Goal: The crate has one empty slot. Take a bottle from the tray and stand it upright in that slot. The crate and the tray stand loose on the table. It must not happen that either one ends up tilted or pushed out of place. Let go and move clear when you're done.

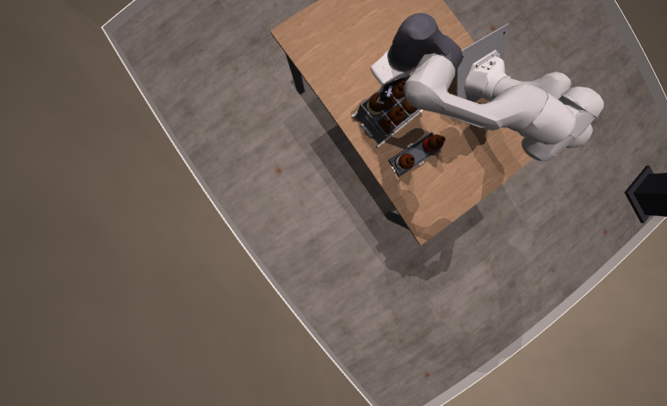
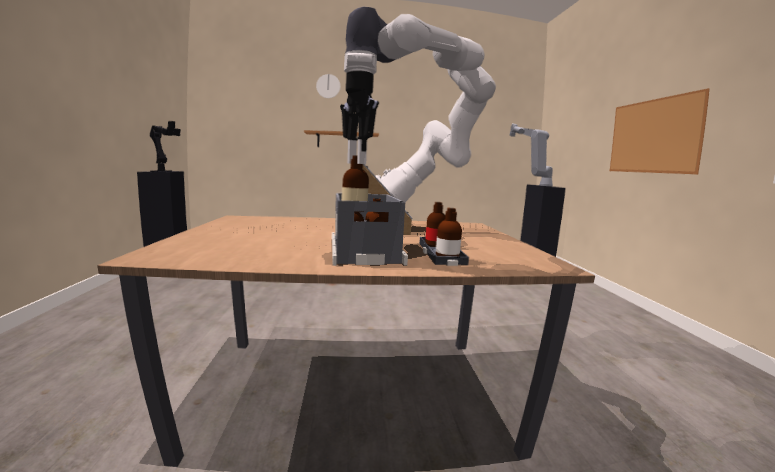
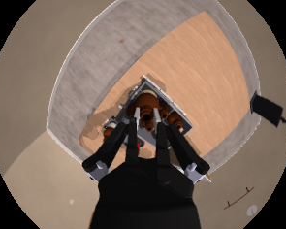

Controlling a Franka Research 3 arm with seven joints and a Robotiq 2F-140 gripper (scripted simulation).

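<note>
My hand is 90 mm past the grey crate, 40 mm to the right of it and 220 mm above it. From my hand the other things lie so: tray 60 mm behind, 300 mm to the left, 300 mm below.
</note>
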